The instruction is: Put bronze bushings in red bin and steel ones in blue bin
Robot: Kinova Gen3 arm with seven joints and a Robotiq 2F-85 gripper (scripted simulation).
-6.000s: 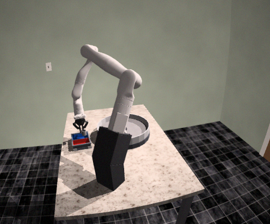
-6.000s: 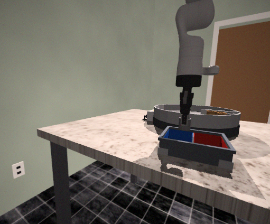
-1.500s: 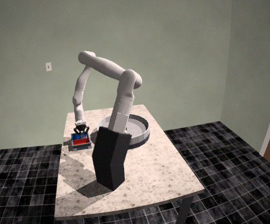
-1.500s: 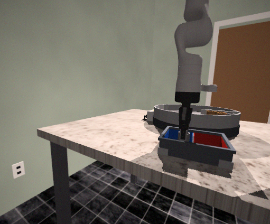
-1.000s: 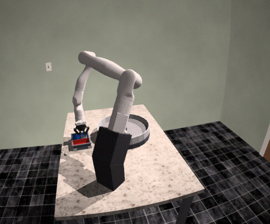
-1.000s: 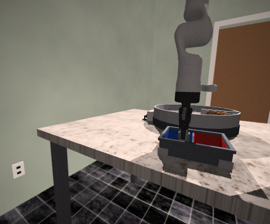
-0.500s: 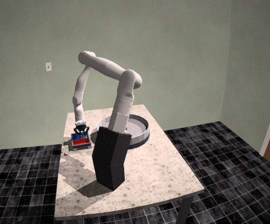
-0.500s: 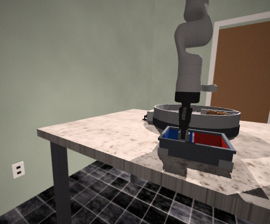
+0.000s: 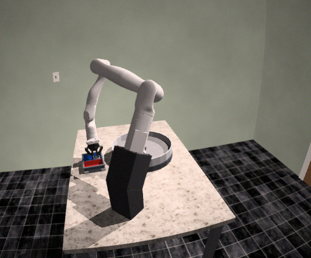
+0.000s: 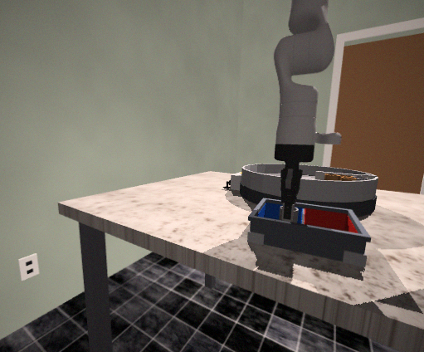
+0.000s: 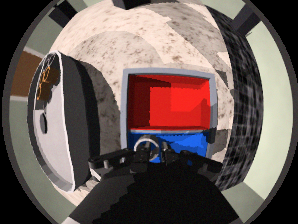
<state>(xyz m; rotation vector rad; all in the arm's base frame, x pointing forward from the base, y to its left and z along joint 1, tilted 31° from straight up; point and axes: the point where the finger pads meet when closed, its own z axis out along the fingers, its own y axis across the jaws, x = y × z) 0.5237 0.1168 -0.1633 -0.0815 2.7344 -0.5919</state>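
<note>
Now: hand 3 cm past the bin tray, 2 cm to the right of it and 2 cm above it. From my hand the other things lie so: turntable (2 cm behind, 33 cm to the right, 1 cm above).
</note>
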